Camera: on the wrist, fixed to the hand. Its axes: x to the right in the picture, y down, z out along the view.
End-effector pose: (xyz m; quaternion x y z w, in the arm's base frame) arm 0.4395 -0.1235 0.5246 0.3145 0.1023 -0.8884 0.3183
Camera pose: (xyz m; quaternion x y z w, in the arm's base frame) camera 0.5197 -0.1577 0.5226 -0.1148 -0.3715 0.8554 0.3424
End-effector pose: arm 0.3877 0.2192 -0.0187 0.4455 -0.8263 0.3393 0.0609
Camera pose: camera 0.3399 0.2858 -0.0482 0.8848 -0.3297 0.1171 0.3078
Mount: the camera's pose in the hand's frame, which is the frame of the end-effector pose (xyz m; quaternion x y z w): -0.0297 0.0770 -0.0281 -0.0983 -0.0138 -0.6815 0.7250
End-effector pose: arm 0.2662 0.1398 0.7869 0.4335 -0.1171 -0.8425 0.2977
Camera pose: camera 0.3328 0.0982 0.8248 -0.3532 -0.2892 0.8312 0.3173
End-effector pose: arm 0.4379 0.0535 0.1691 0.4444 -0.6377 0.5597 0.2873
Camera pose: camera 0.3789 0.0864 0.1140 0.7363 -0.2185 0.1412 0.6247
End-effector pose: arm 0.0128 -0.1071 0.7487 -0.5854 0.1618 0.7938 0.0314
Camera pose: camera 0.0295 -0.1840 0.7862 -0.5268 -0.3601 0.5781 0.5085
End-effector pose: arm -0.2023 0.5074 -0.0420 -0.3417 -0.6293 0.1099 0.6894
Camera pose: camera -0.1598 0.5379 -0.1117 0.1149 -0.7094 -0.4473 0.5324
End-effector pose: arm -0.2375 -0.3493 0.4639 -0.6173 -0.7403 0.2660 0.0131
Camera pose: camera -0.1508 -0.3586 0.4656 0.0594 -0.9838 0.1197 0.1199
